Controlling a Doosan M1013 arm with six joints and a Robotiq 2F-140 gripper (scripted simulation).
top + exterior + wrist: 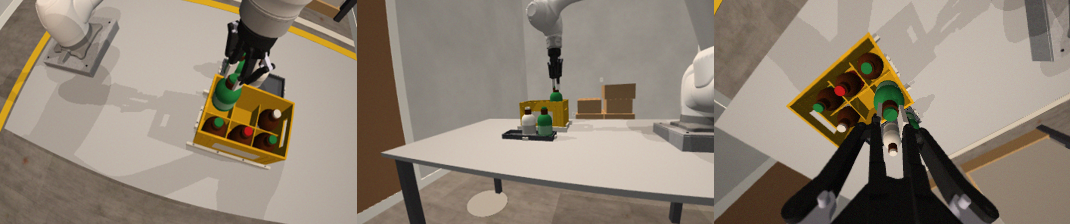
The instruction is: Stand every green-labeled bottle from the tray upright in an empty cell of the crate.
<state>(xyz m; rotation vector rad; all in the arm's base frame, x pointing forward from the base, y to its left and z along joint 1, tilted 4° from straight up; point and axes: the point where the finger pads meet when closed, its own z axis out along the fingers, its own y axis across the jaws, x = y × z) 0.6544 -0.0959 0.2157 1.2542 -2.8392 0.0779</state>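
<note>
My hand is 90 mm short of the yellow crate, 40 mm to the left of it and 190 mm above it. The rest, counted from my hand: red-capped bottle (90 mm ahead, 90 mm to the right, 190 mm below); brown bottle (170 mm ahead, 190 mm below); white-labeled bottle (110 mm ahead, 180 mm to the left, 190 mm below).
</note>
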